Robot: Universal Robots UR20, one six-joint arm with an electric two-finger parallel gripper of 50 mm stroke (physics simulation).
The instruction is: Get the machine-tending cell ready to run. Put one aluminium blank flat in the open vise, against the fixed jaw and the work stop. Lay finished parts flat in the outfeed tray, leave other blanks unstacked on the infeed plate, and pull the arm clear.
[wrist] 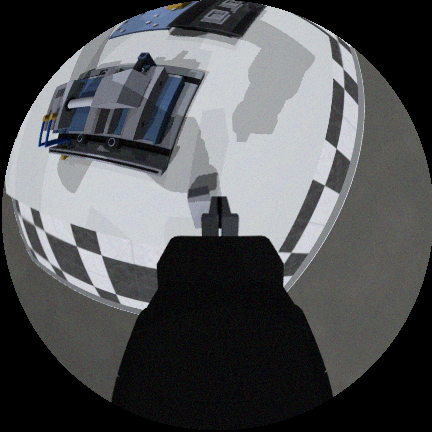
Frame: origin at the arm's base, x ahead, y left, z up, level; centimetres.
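Where they show: gripper, fingertip midpoint: (218,205).
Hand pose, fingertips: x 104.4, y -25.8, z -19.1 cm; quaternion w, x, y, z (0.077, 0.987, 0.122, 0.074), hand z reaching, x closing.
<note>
After its pixels a point has its place.
My gripper (218,205) @[x 104.4, y -25.7, z -19.1 cm] is shut, its dark pads together with no part visible between them. Just left of the fingertips, a grey block (199,202) @[x 103.3, y -29.3, z -27.2 cm] with a darker upper end shows over the white table; the fingers partly overlap it in view, and whether they touch it is unclear. The vise (172,102) @[x 95.8, y -14.5, z -27.0 cm], grey and blue on a dark base, stands at the upper left. A large pale grey block (120,89) @[x 91.8, y -15.0, z -18.1 cm] shows over its jaws, beside a white rod; how it is seated cannot be told. A blue plate (145,26) and a dark tray (197,27) @[x 93.9, y 4.4, z -27.7 cm] with light rectangular outlines are cut off at the top.
The white table (270,170) @[x 115.6, y -21.6, z -31.4 cm] has a black-and-white checkered border (131,275) along its near and right edges. Grey floor lies beyond. Blue bent rods (45,132) @[x 74.6, y -18.2, z -20.3 cm] with yellow ends stick out at the vise's left side. Grey shadows fall across the table.
</note>
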